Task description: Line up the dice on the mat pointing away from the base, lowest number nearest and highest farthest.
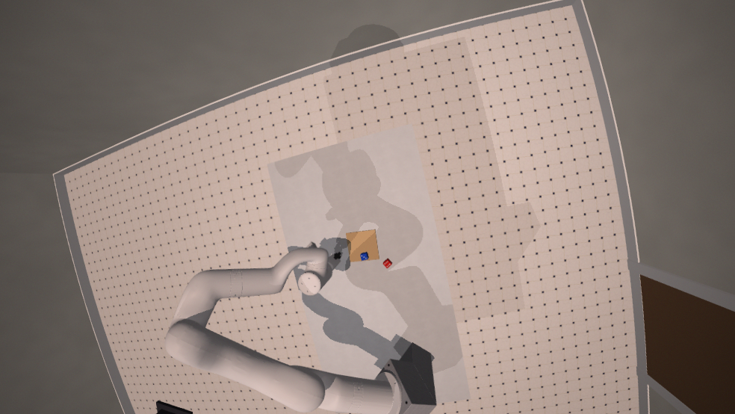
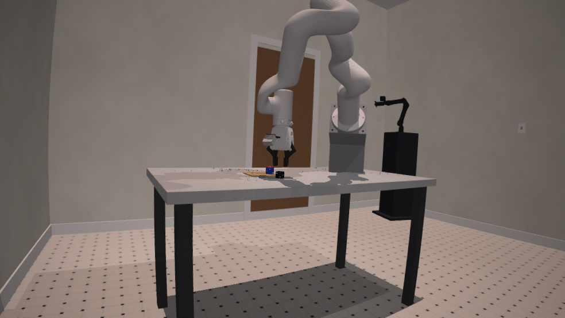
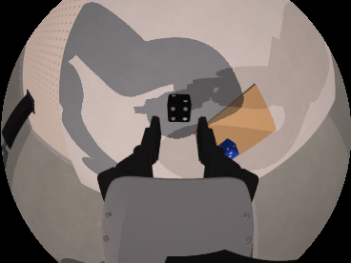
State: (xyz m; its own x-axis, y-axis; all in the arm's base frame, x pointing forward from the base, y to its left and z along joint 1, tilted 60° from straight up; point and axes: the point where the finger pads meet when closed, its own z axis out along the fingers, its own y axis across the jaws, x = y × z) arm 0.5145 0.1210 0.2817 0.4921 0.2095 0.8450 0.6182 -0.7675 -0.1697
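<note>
The black die is 60 mm below my hand. The rest, counted from my hand: blue die 20 mm ahead, 130 mm to the right, 50 mm below; tan mat 60 mm ahead, 120 mm to the right, 70 mm below; red die 240 mm to the right, 60 mm below.
</note>
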